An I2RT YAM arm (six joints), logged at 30 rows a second.
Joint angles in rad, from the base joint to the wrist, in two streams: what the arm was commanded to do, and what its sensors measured. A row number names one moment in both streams.
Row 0, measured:
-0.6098 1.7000 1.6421 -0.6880 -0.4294 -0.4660
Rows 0 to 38, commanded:
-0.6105 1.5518 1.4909 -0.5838 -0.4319 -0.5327
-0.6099 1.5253 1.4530 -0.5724 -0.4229 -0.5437
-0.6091 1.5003 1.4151 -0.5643 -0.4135 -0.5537
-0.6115 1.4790 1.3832 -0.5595 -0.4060 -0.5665
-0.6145 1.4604 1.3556 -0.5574 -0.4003 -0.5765
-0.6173 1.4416 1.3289 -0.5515 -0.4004 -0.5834
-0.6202 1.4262 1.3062 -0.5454 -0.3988 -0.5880
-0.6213 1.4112 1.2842 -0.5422 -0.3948 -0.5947
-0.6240 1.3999 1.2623 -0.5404 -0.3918 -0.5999
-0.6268 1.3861 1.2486 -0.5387 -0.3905 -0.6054
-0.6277 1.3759 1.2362 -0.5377 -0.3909 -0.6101
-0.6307 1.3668 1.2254 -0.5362 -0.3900 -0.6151
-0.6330 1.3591 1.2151 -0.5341 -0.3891 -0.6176
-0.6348 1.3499 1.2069 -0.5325 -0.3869 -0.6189
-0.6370 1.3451 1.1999 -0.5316 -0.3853 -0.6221
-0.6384 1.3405 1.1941 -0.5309 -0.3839 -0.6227
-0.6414 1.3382 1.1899 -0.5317 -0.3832 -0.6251
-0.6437 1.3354 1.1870 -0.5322 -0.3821 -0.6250
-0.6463 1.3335 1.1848 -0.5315 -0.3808 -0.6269
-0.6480 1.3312 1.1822 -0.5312 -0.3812 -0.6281
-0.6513 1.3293 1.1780 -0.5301 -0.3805 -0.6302
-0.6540 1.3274 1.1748 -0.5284 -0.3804 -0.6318
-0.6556 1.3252 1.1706 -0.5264 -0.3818 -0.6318
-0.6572 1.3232 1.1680 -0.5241 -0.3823 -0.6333
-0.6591 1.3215 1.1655 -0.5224 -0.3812 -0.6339
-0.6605 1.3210 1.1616 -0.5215 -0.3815 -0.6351
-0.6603 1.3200 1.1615 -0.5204 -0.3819 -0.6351
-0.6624 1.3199 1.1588 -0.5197 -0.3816 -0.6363
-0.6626 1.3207 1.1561 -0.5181 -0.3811 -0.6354
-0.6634 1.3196 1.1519 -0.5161 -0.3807 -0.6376
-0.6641 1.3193 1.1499 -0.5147 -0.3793 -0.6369
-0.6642 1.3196 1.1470 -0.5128 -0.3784 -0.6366
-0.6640 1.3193 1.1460 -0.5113 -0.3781 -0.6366
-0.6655 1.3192 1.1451 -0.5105 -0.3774 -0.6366
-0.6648 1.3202 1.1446 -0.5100 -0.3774 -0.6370
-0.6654 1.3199 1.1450 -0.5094 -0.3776 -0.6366
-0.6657 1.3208 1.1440 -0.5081 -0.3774 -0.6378
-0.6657 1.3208 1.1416 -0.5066 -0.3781 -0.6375
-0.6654 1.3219 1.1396 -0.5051 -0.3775 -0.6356
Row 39, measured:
-0.6605 1.3415 1.1515 -0.5674 -0.3721 -0.6209
